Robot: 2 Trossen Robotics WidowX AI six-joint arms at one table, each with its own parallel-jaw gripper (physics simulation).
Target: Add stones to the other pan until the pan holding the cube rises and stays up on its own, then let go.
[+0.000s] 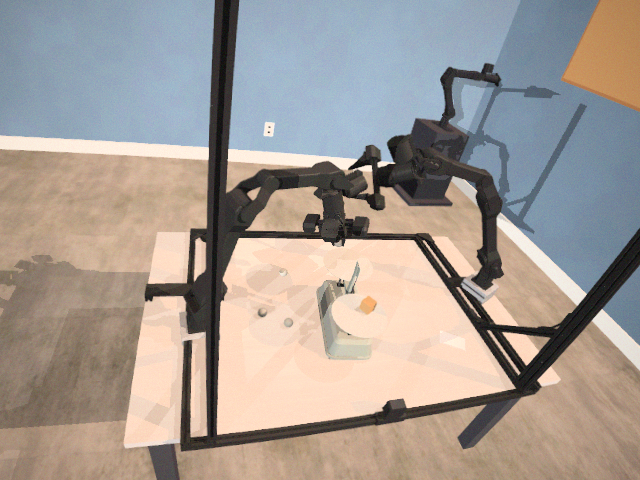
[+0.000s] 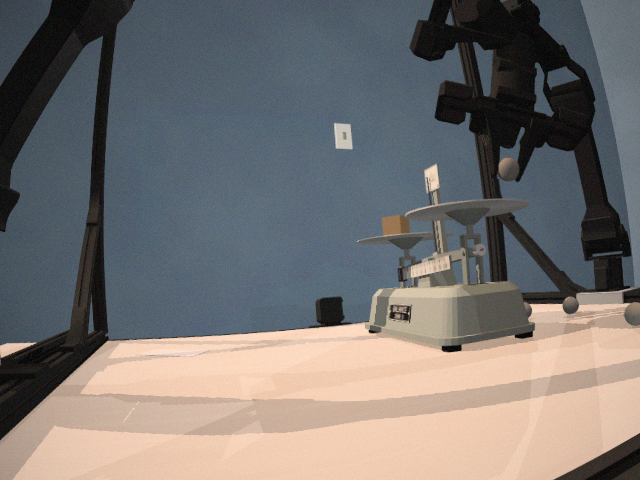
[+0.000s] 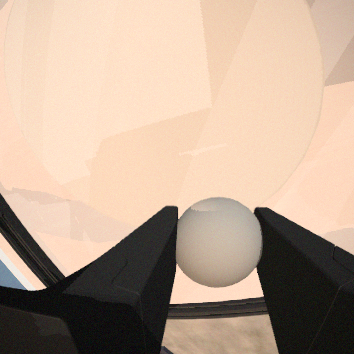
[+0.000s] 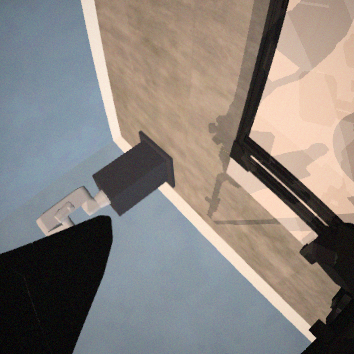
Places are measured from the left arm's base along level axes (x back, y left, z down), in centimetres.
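Pixels of known places: left gripper, fingertip midpoint: (image 1: 338, 245) (image 2: 506, 177) (image 3: 215, 218); right gripper, fingertip midpoint: (image 2: 526, 6) (image 4: 230, 233); left arm's base, origin of the base link: (image 1: 199, 323) (image 2: 609, 290); right arm's base, origin of the base link: (image 1: 481, 282).
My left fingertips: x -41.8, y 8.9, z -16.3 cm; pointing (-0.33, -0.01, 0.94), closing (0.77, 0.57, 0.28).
Ahead of a thing's pixels: the offset from my left fingertips to its top centre.
A pale green balance scale @(dx +0.7, dy -14.6, dz -4.8 cm) (image 1: 344, 340) (image 2: 451, 310) stands mid-table. Its lower pan @(dx +3.0, dy -23.8, dz +4.1 cm) (image 1: 351, 324) (image 2: 375, 239) holds a brown cube @(dx +0.2, dy -22.4, dz +1.1 cm) (image 1: 368, 305) (image 2: 395, 225). The other pan @(dx -1.6, dy -5.4, dz +2.9 cm) (image 2: 499, 205) (image 3: 140, 88) is empty and sits higher. My left gripper (image 1: 338, 240) (image 2: 515, 167) (image 3: 215, 218) is shut on a grey round stone @(dx +0.2, dy +0.2, dz -2.4 cm) (image 2: 508, 169) (image 3: 218, 241), a little above the empty pan's far side. My right gripper (image 1: 371, 178) is open and empty, high behind the table's far edge. Three more stones @(dx +12.6, dy +8.9, dz +15.7 cm) (image 1: 283, 272) @(dx +23.7, dy -7.4, dz +15.7 cm) (image 1: 262, 312) @(dx +17.2, dy -12.4, dz +15.7 cm) (image 1: 289, 322) lie on the table, left of the scale.
A black frame (image 1: 385, 414) runs around the table top, with a tall upright post (image 1: 220, 143) at the left. A dark pedestal (image 1: 430, 143) (image 4: 135, 172) with a small arm stands on the floor at the back right.
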